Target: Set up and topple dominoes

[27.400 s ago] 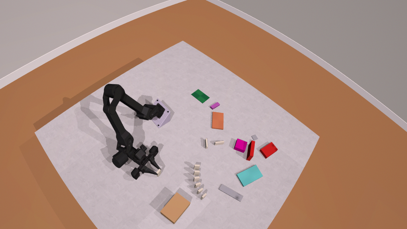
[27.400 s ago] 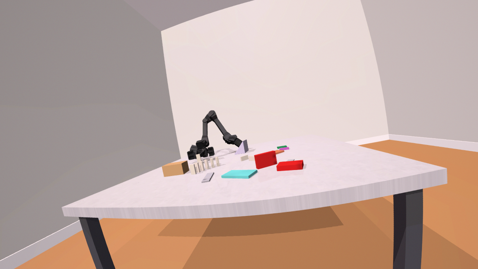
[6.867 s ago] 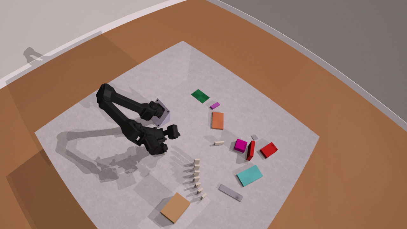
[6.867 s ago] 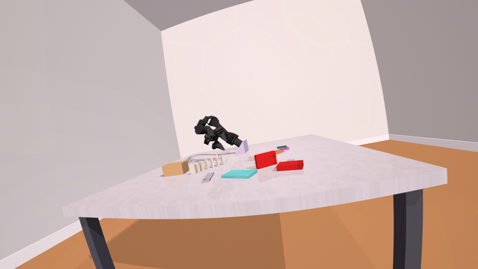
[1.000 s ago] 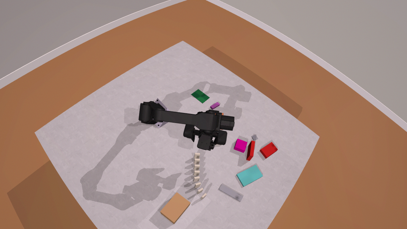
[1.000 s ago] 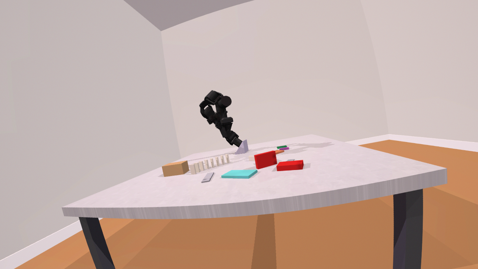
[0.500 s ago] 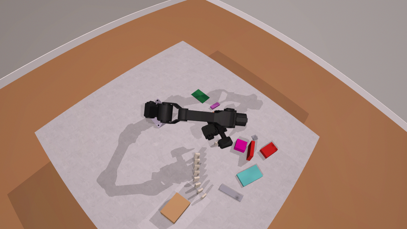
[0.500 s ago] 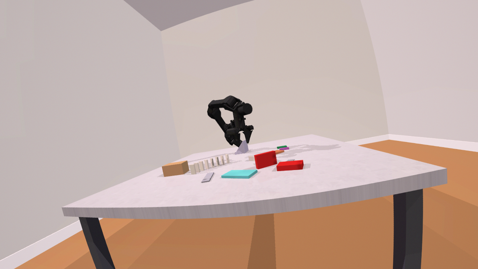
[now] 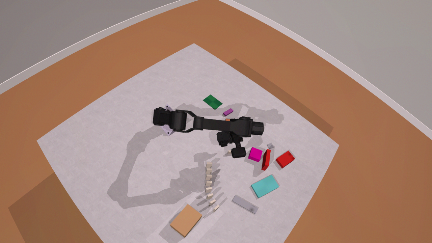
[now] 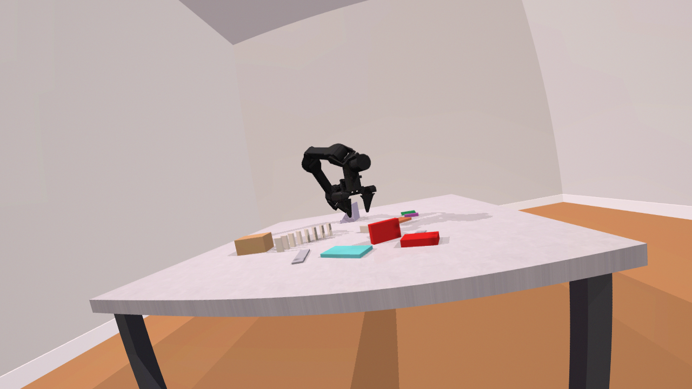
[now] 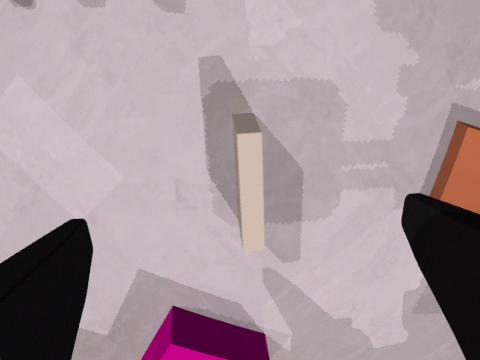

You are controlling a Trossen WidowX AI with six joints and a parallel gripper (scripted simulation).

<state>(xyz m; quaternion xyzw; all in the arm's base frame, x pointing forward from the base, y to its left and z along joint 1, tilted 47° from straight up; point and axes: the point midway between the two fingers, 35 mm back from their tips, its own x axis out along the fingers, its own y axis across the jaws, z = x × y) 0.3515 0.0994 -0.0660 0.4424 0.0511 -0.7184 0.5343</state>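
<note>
The magenta cube is 10 cm ahead of my gripper tip, 9 cm to the left of it and 5 cm below it. From my gripper tip the other things lie so: orange slab: 10 cm behind, 13 cm to the left, 6 cm below; cyan slab: 25 cm ahead, 6 cm below; small grey cube: 12 cm ahead, 21 cm to the left, 7 cm below.
</note>
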